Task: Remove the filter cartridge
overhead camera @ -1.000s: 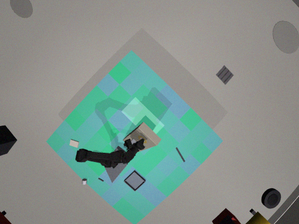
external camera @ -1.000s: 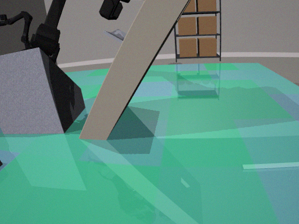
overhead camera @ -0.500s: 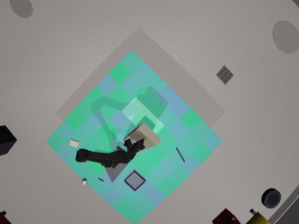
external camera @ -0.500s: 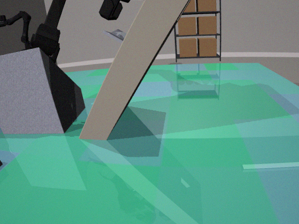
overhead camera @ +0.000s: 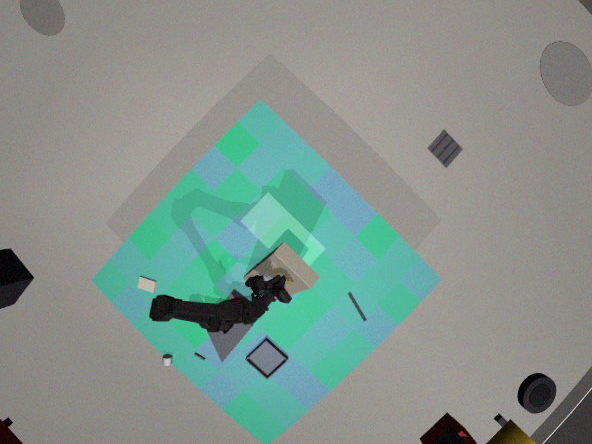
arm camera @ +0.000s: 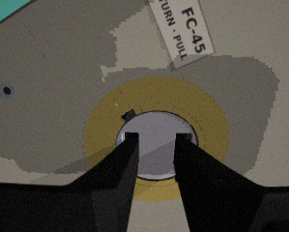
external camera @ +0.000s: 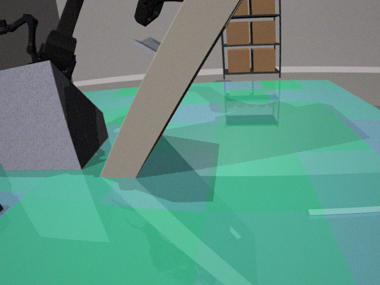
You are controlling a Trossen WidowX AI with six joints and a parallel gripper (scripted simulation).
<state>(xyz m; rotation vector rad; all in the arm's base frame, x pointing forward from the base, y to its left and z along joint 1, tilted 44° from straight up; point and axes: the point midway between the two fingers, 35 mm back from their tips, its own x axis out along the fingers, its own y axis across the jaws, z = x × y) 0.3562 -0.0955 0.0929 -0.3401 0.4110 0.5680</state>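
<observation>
Right now my gripper tip is 1 cm short of the round grey filter cartridge and 1 cm above it. The rest, counted from my gripper tip: small beige box (59 cm behind, 42 cm to the left, 28 cm below); then dark-rimmed tray (43 cm behind, 28 cm to the right, 27 cm below).
</observation>
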